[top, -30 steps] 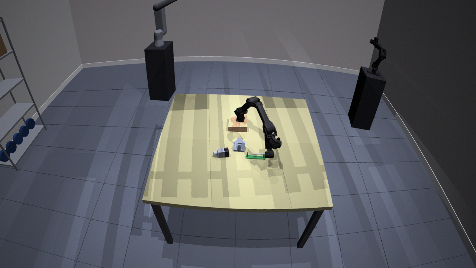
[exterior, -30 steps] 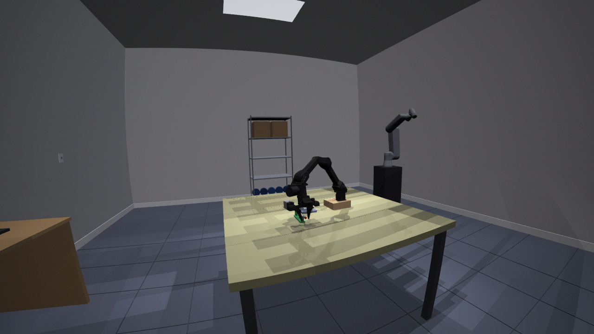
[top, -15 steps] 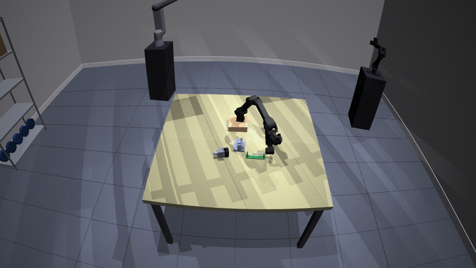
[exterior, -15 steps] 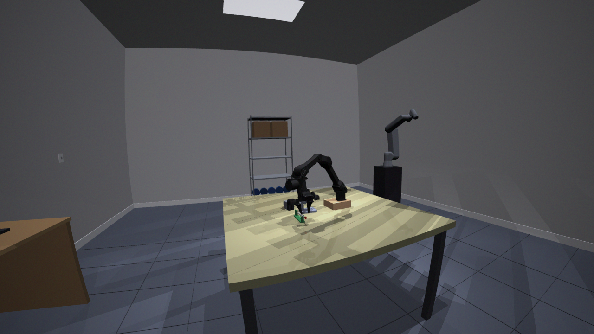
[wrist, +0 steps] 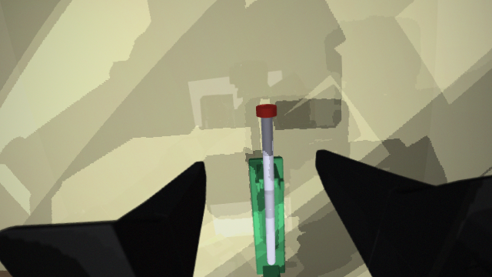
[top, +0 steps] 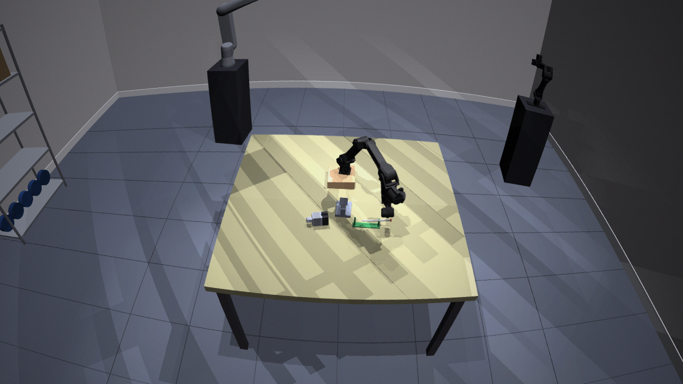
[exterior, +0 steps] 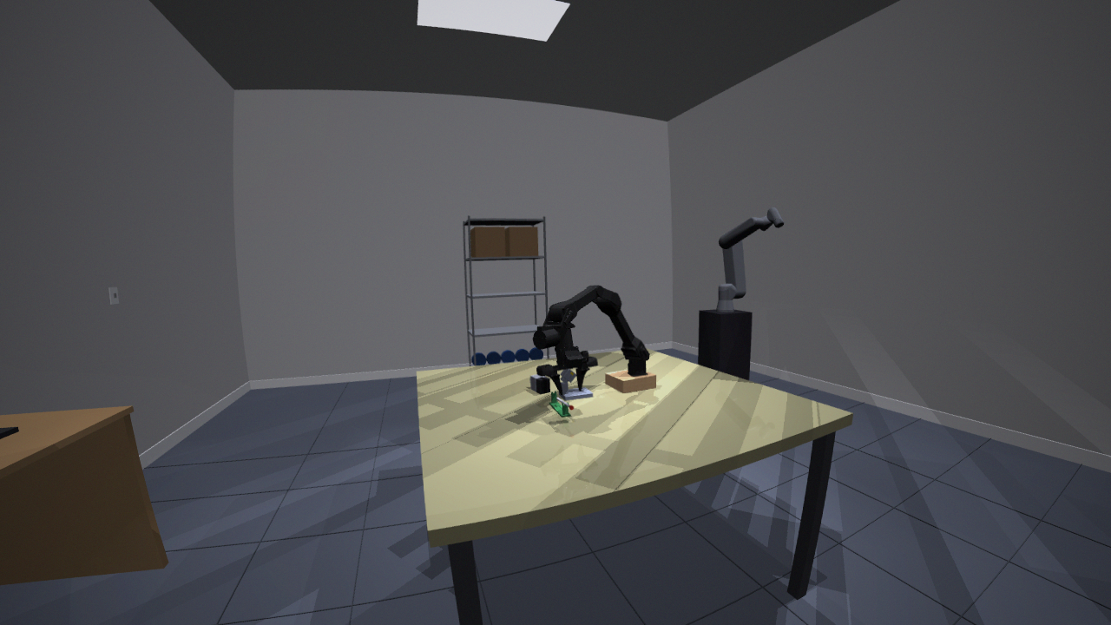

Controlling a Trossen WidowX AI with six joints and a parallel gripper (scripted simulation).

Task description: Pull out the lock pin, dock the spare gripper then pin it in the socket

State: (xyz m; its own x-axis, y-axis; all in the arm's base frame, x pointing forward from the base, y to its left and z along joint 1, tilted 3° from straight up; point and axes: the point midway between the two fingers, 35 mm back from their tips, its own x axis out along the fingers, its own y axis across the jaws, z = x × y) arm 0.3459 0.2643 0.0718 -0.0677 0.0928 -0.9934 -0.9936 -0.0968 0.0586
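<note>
Now: the green rack 2 cm ahead of my gripper tip, 10 cm to the right of it and 7 cm below it. Round my gripper tip: mount (6 cm behind, 23 cm to the right, 4 cm below); then spare gripper (5 cm ahead, 35 cm to the right, 6 cm below).
</note>
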